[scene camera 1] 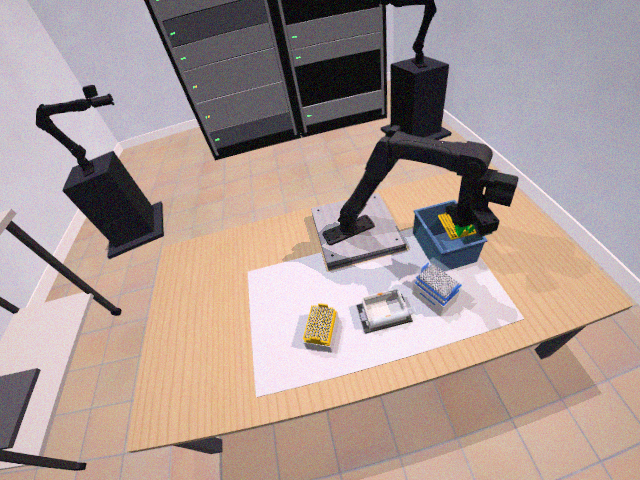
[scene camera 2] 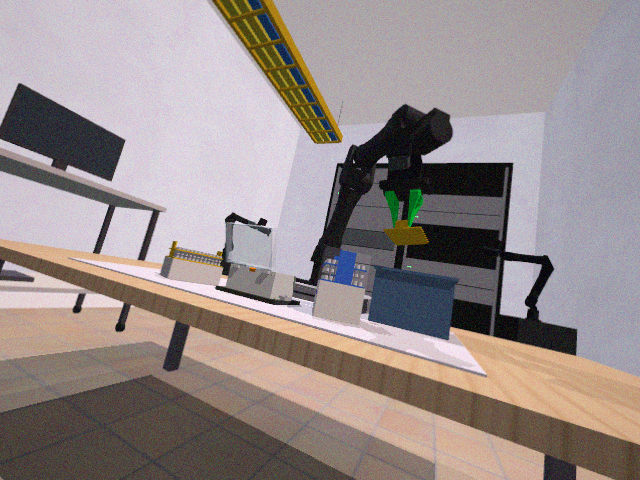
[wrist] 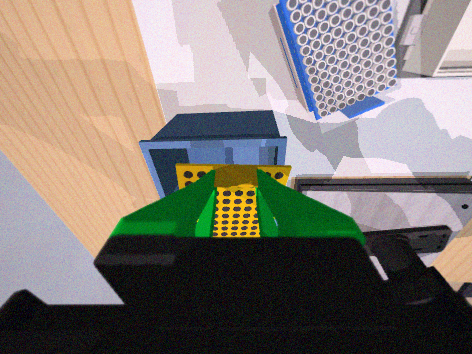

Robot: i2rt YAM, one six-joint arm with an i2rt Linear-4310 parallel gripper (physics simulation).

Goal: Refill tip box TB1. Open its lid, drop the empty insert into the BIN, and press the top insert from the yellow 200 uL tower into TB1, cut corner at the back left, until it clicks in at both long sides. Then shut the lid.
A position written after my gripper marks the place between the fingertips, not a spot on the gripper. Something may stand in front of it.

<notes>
In view: my gripper [scene camera 2: 401, 228], a clear lid [scene camera 2: 251, 245] and a blue bin [scene camera 1: 428, 230].
My gripper also shows in the wrist view [wrist: 236, 177]. The blue bin also shows in the wrist view [wrist: 244, 137].
</notes>
